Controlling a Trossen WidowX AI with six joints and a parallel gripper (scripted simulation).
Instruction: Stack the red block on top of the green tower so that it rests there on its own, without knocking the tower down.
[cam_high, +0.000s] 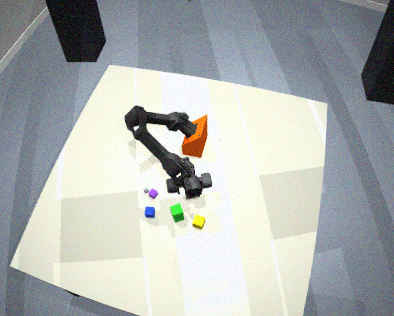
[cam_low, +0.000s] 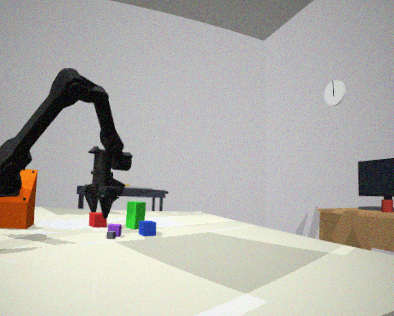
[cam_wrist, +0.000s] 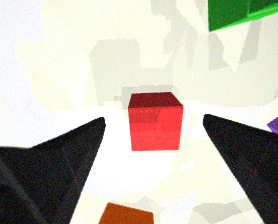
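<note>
Right now my gripper tip is 1 cm above the red block. From my gripper tip the other things lie so: yellow block: 13 cm ahead, 6 cm to the left, 1 cm below.
</note>
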